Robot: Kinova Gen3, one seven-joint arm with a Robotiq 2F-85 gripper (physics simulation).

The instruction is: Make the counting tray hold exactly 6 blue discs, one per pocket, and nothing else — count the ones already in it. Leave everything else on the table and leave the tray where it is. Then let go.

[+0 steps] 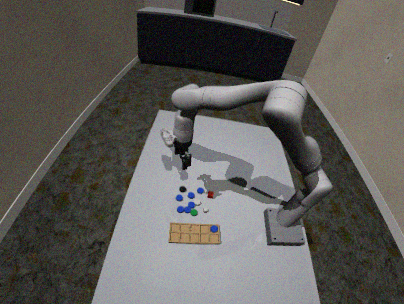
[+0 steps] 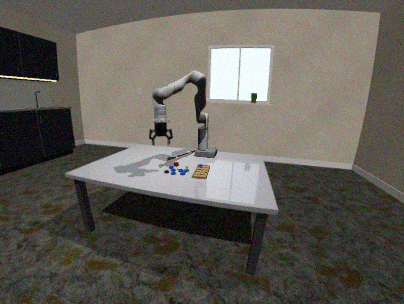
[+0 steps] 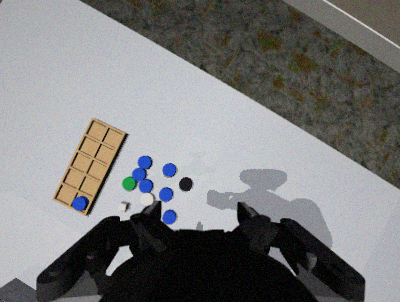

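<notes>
The tan counting tray (image 1: 190, 238) (image 2: 201, 175) (image 3: 83, 162) has two rows of pockets. One blue disc (image 1: 214, 228) (image 2: 200, 165) (image 3: 80, 203) sits in a corner pocket; the other pockets look empty. Several loose blue discs lie beside the tray: one blue disc (image 1: 200, 190) (image 3: 169, 217) is farthest from it, another blue disc (image 1: 179, 198) (image 3: 169, 170) lies near the black disc, and three are clustered by the green disc (image 1: 194, 212) (image 3: 129, 183). My gripper (image 1: 186, 168) (image 2: 161, 144) (image 3: 199, 209) is open and empty, high above the table, off to the side of the discs.
A black disc (image 1: 182, 189) (image 3: 185, 184), a white disc (image 1: 198, 203) (image 3: 147, 199), a small white block (image 1: 205, 210) (image 3: 125, 206) and a red cube (image 1: 210, 194) (image 2: 176, 164) lie around the blue discs. The robot base (image 1: 285, 230) (image 2: 206, 152) stands on the table.
</notes>
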